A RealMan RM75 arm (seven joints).
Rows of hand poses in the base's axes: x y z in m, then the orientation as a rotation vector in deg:
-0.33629 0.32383 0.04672 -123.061 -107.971 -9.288
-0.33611 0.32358 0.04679 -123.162 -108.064 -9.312
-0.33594 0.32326 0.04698 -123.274 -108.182 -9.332
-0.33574 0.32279 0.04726 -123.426 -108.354 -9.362
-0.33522 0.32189 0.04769 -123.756 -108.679 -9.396
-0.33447 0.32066 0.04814 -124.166 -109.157 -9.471
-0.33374 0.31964 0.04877 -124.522 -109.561 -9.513
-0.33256 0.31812 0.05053 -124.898 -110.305 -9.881
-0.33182 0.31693 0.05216 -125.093 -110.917 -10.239
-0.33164 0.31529 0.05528 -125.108 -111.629 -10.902
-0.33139 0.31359 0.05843 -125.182 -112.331 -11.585
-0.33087 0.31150 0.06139 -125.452 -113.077 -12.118
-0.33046 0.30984 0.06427 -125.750 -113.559 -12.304
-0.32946 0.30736 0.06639 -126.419 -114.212 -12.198
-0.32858 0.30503 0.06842 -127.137 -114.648 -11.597
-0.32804 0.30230 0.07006 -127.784 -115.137 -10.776
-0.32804 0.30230 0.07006 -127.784 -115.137 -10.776
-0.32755 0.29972 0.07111 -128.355 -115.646 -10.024
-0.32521 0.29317 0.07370 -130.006 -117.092 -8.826
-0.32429 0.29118 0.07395 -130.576 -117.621 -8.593
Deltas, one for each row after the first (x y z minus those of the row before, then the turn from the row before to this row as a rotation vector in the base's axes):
0.00018 -0.00025 0.00007 -0.096 -0.100 -0.007
0.00017 -0.00032 0.00019 -0.117 -0.114 0.000
0.00020 -0.00047 0.00028 -0.163 -0.162 0.005
0.00052 -0.00090 0.00043 -0.344 -0.312 -0.009
0.00075 -0.00123 0.00045 -0.450 -0.441 0.021
0.00073 -0.00102 0.00063 -0.395 -0.365 0.015
0.00118 -0.00152 0.00176 -0.442 -0.714 0.138
0.00074 -0.00119 0.00163 -0.275 -0.569 0.163
0.00018 -0.00164 0.00312 -0.098 -0.708 0.273
0.00025 -0.00170 0.00315 -0.124 -0.739 0.236
0.00052 -0.00209 0.00296 -0.324 -0.760 0.168
0.00041 -0.00166 0.00288 -0.345 -0.456 0.057
0.00100 -0.00248 0.00212 -0.762 -0.535 -0.033
0.00088 -0.00233 0.00203 -0.873 -0.189 -0.125
0.00054 -0.00273 0.00164 -0.947 -0.071 -0.055
0.00000 0.00000 0.00000 0.000 0.000 0.000
0.00049 -0.00258 0.00105 -0.887 -0.090 -0.012
0.00234 -0.00655 0.00259 -2.157 -0.780 -0.091
0.00092 -0.00199 0.00025 -0.686 -0.381 -0.024

